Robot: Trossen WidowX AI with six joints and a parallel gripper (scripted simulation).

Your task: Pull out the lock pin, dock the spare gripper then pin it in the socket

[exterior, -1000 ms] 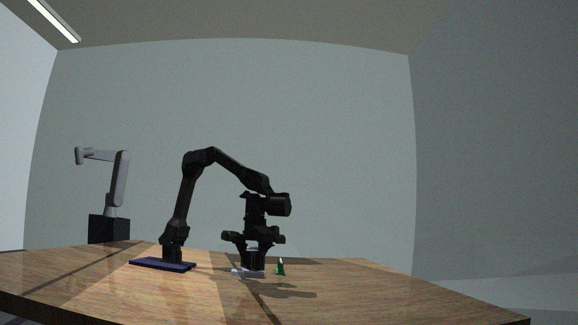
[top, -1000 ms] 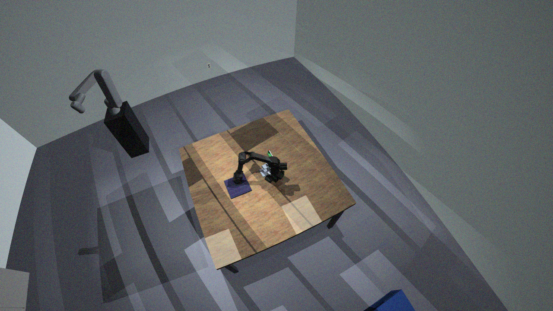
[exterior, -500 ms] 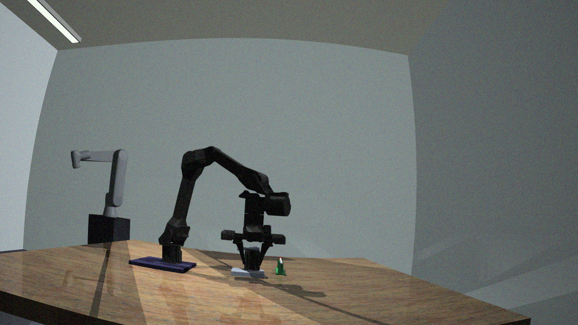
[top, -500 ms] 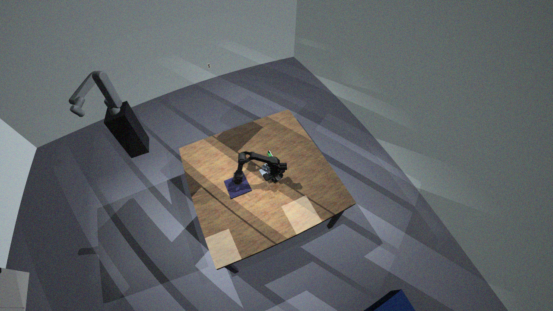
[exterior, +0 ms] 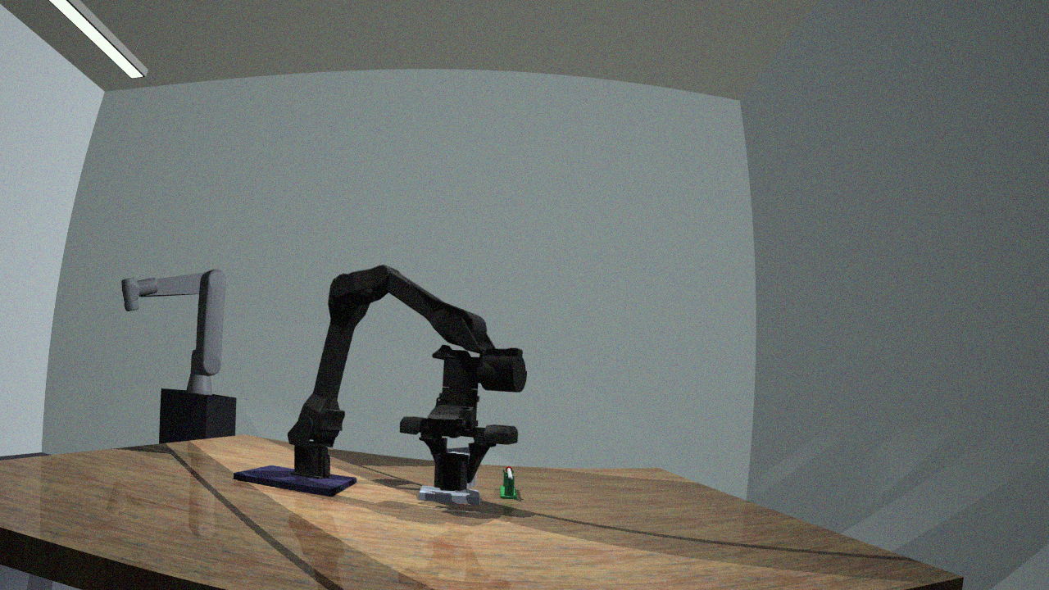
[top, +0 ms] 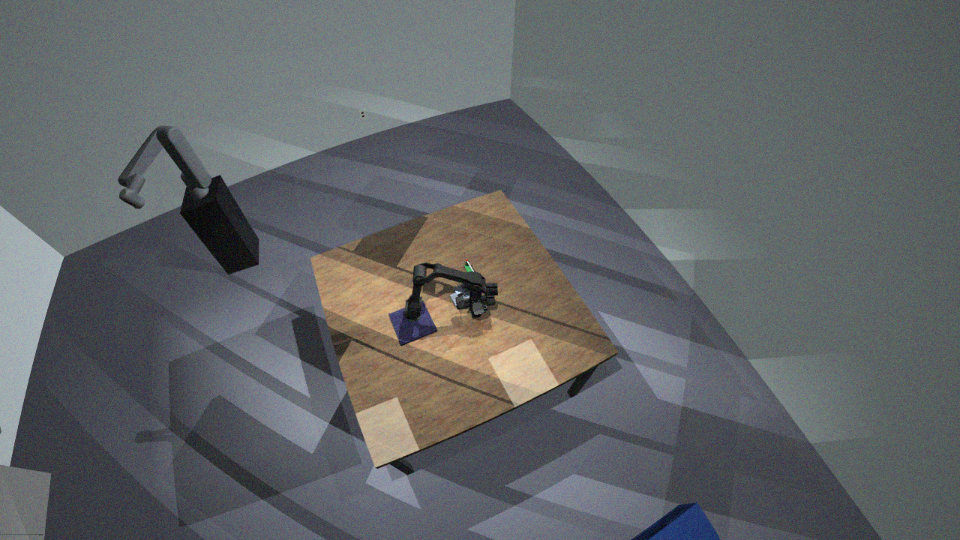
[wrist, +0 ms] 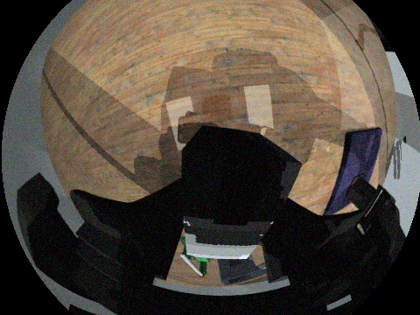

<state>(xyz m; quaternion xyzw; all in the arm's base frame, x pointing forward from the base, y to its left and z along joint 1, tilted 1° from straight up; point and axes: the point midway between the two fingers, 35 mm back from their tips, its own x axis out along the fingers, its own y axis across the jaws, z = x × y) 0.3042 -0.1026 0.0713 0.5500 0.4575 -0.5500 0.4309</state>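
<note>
Now: gripper tip 2 cm to the right of the spare gripper and 2 cm below it. The rest, counted from my gripper tip: green pin cradle: 7 cm ahead, 25 cm to the left, 3 cm below; grey mount: 2 cm behind, 12 cm to the left.
</note>
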